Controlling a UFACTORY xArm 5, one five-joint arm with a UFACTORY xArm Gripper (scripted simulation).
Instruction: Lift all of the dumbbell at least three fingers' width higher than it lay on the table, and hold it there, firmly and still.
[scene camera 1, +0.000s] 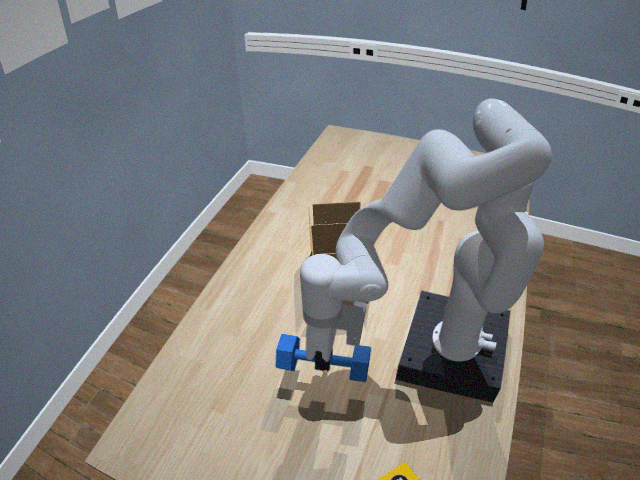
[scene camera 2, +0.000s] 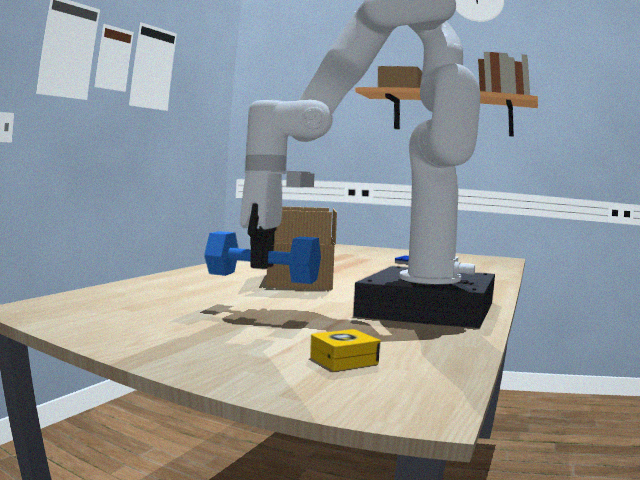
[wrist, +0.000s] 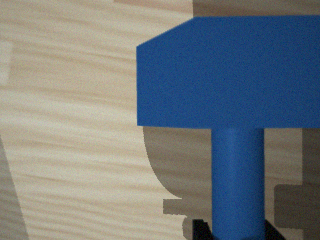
Path:
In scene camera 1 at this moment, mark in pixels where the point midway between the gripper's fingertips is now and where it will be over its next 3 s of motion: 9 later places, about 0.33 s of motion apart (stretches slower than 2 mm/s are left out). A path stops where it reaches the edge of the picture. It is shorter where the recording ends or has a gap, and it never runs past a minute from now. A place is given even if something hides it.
The gripper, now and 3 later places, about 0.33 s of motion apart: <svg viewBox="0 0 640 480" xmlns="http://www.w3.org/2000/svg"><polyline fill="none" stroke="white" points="324,363 324,356 324,350 324,348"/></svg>

